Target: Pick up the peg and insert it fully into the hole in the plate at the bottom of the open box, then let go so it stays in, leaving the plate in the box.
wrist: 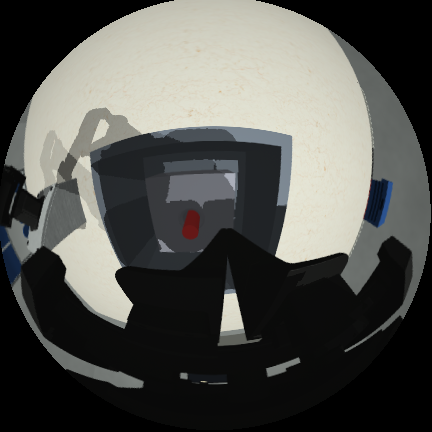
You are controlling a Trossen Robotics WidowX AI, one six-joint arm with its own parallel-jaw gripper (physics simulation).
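Observation:
The red peg [191,225] stands roughly upright on the grey plate [200,187], its lower end at a dark round spot that looks like the hole; a length of it sticks up above the plate. How deep it sits I cannot tell. The plate lies at the bottom of the dark open box [286,170]. My gripper [225,233] is shut with its fingertips together and holds nothing. It is over the box, to the right of the peg in the wrist view, apart from it. The fingers hide the near right part of the box floor.
The box walls surround the plate and peg, on a cream table top [200,75]. A grey metal bracket [62,212] with a black part [27,207] is at the left. A blue ribbed object [380,202] is at the right edge of the table.

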